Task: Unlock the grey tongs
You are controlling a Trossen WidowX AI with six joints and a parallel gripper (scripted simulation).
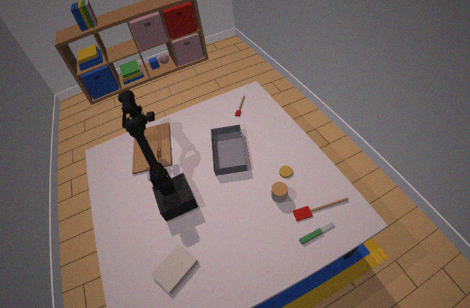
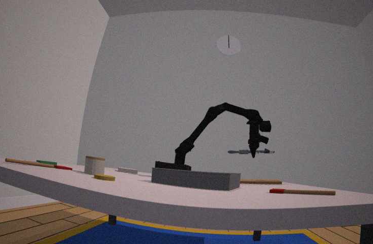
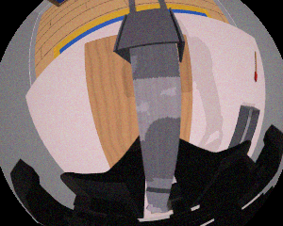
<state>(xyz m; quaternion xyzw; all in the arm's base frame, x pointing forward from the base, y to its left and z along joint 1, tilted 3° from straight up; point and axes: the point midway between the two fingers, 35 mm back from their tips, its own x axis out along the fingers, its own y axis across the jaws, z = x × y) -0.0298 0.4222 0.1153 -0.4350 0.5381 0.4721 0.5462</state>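
Now: gripper tip 10 mm to the left of the wooden board and 140 mm above it. The rest, counted from my gripper tip: beige block (50 mm behind, 790 mm to the right, 130 mm below); then grey roasting tin (410 mm ahead, 270 mm to the right, 120 mm below); then yellow disc (640 mm ahead, 540 mm to the right, 140 mm below).
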